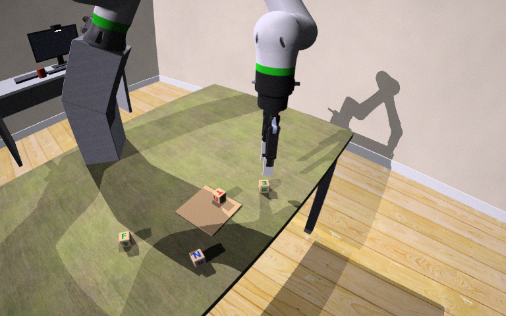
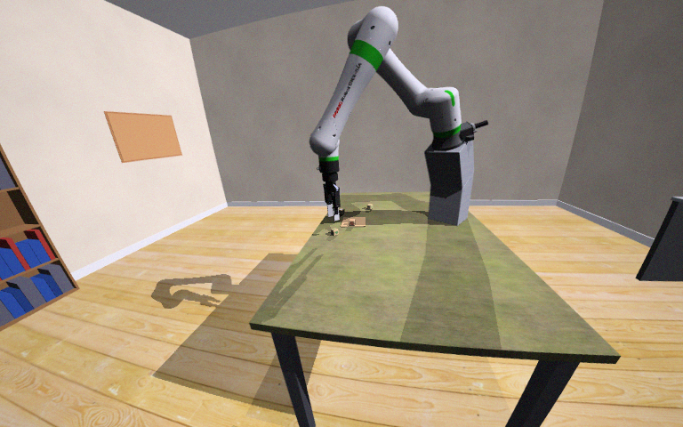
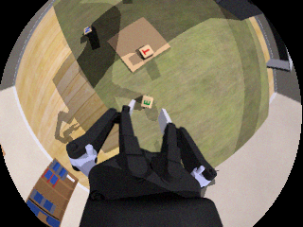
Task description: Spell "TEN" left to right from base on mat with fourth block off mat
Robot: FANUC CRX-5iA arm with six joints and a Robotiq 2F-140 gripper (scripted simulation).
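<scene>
My hand is 17 cm to the left of the mat, 12 cm above it and 7 cm past it. Round my hand: N block 31 cm to the right, 11 cm below, 3 cm ahead; F block 42 cm to the right, 15 cm behind, 11 cm below.
</scene>
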